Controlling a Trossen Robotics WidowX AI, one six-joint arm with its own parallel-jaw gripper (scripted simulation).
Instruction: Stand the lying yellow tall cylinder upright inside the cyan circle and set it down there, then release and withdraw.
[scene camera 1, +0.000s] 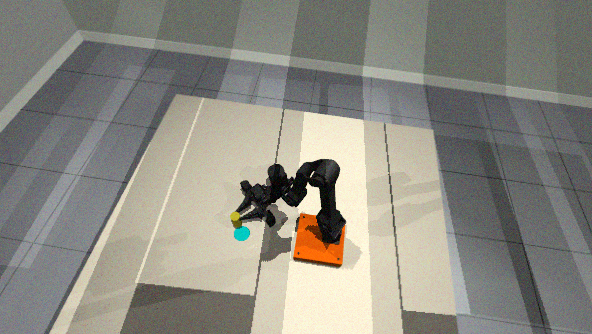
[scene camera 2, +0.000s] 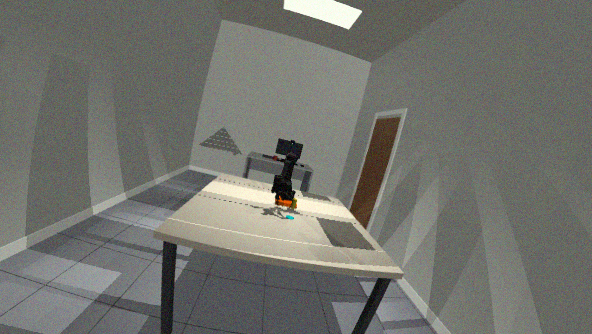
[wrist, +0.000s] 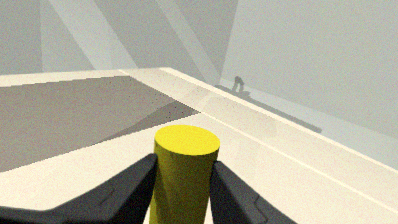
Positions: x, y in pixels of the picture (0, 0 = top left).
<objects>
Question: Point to my gripper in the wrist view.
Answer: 184, 165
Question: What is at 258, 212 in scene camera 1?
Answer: My gripper.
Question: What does my gripper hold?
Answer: A yellow tall cylinder.
</objects>
